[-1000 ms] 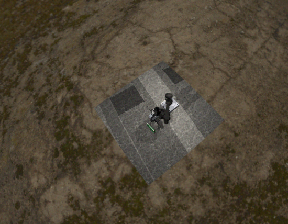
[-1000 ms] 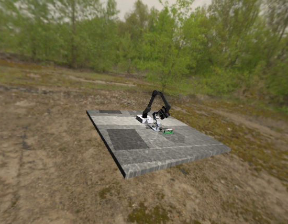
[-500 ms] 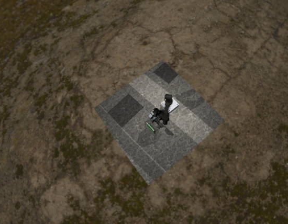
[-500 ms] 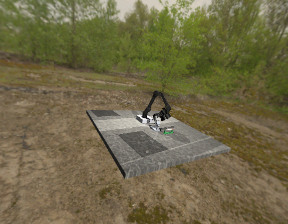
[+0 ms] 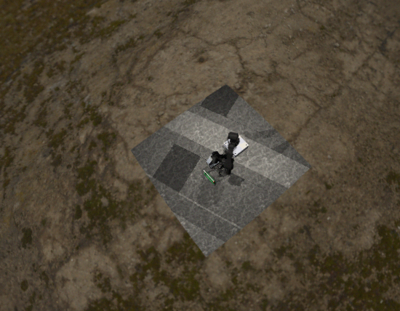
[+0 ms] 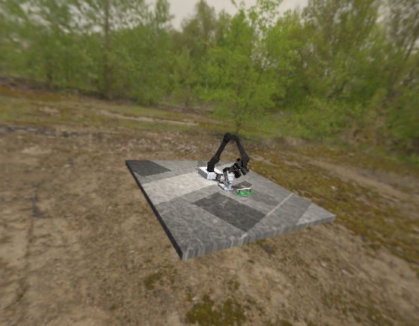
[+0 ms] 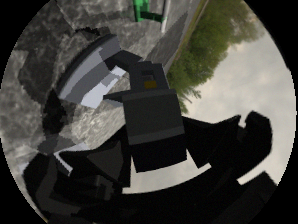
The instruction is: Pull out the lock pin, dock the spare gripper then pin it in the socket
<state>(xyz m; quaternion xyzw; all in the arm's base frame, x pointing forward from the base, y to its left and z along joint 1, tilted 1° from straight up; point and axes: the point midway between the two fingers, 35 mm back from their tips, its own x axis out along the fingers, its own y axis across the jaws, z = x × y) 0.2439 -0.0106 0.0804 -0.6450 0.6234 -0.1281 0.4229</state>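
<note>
Now: the spare gripper 1 cm to the left of my gripper tip. The rest, counted from my gripper tip: green mount (15 cm ahead, 10 cm to the left, 10 cm below); grey mount (6 cm below, 3 cm ahead, 1 cm to the left).
</note>
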